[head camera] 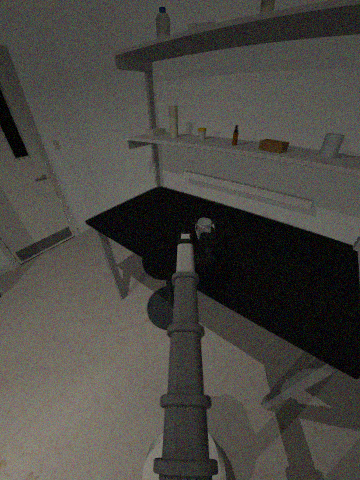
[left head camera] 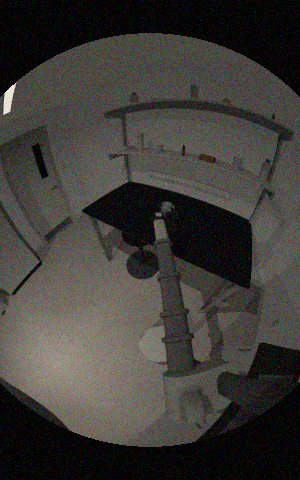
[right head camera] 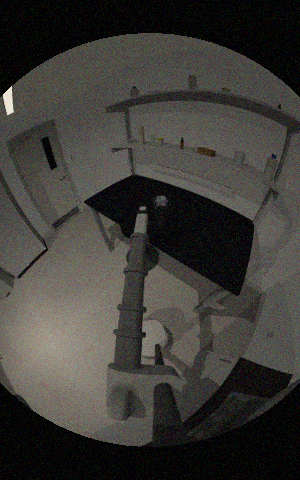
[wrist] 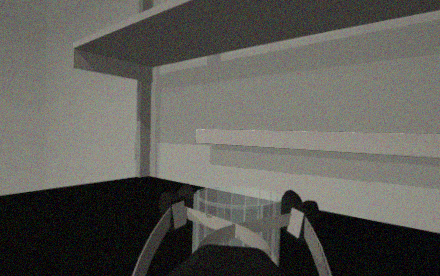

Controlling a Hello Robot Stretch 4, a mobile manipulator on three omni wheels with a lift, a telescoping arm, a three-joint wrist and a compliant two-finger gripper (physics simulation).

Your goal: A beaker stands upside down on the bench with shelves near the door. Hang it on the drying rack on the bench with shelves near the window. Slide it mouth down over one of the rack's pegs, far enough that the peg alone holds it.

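Seen in the pictures: gripper, fingertip midpoint: [head camera: 204, 220] [left head camera: 166, 202] [right head camera: 161, 196] [wrist: 238, 203]; robot's base at its link origin: [left head camera: 159, 342] [right head camera: 147, 336].
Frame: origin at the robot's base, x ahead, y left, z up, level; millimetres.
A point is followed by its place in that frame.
Observation:
The clear glass beaker [head camera: 205, 225] @(x 861, y -101, z 1021 mm) [left head camera: 166, 207] [right head camera: 161, 201] @(x 859, y -104, z 1014 mm) [wrist: 235, 205] @(x 862, y -98, z 1026 mm) stands mouth down over the black top of the bench [head camera: 279, 279] @(x 625, y -425, z 887 mm) [left head camera: 214, 236] @(x 666, y -439, z 887 mm) [right head camera: 214, 232] @(x 691, y -487, z 887 mm) [wrist: 73, 229] @(x 1153, y 194, z 887 mm), near its front left part. My gripper [wrist: 238, 203] @(x 928, y -103, z 1009 mm) is at the end of the outstretched arm [head camera: 185, 300] @(x 357, y 0, z 1134 mm). Its two fingers sit against the beaker's left and right sides, shut on it. Whether the beaker's rim touches the bench top is hidden. No drying rack shows in any view.
A lower shelf [head camera: 240, 146] @(x 1102, y -282, z 1344 mm) above the bench carries bottles, a brown box [head camera: 273, 146] @(x 987, y -401, z 1367 mm) and a white cup [head camera: 332, 145] @(x 909, y -620, z 1394 mm). An upper shelf [head camera: 223, 39] @(x 1239, y -176, z 1782 mm) overhangs it. A door [head camera: 26, 184] @(x 1965, y 1796, z 870 mm) is at the left. A round dark stool [head camera: 160, 309] @(x 1004, y 228, z 2 mm) stands under the bench's front edge.

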